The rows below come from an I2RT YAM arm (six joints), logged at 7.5 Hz.
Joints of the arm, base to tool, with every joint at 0 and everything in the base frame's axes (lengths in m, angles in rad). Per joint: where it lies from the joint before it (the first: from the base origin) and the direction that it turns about. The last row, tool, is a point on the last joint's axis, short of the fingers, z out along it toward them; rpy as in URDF.
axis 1: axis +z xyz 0 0 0.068
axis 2: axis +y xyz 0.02 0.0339 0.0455
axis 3: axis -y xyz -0.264 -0.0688 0
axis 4: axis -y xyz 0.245 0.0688 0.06
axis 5: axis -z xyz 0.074 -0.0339 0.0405
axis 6: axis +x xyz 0.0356 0 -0.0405
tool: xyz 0 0 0 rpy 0 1.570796 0
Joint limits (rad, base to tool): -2.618..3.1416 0..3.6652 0..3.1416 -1.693..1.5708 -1.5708..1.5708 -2.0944..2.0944
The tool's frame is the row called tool.
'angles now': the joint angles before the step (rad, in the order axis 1, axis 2, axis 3, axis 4, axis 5, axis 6). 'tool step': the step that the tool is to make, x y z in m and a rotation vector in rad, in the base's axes. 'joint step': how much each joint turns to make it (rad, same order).
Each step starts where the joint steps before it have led.
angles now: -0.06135 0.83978 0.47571 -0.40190 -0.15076 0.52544
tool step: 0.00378 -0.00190 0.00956 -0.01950 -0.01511 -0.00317
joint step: -0.00752 0.01029 0.03696 -0.01274 0.00956 -0.01657
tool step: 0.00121 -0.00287 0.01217 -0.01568 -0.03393 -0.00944
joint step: -0.01465 -0.00982 0.03478 -0.01142 0.00490 -0.01330
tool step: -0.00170 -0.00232 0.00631 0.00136 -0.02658 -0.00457
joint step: -0.01616 -0.01857 0.01096 -0.00385 -0.01127 -0.00468
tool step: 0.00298 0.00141 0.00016 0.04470 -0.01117 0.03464
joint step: -0.00166 0.01322 0.00067 0.02134 -0.05701 0.01231
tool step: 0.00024 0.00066 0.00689 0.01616 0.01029 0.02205
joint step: -0.00159 0.00535 0.03259 -0.03989 -0.02779 -0.00356
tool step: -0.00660 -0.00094 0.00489 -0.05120 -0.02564 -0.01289
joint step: -0.00139 -0.04274 -0.00017 -0.01827 0.03944 -0.03080
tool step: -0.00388 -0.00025 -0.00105 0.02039 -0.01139 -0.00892
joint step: -0.00616 -0.02458 -0.01510 0.00341 -0.01111 0.01898
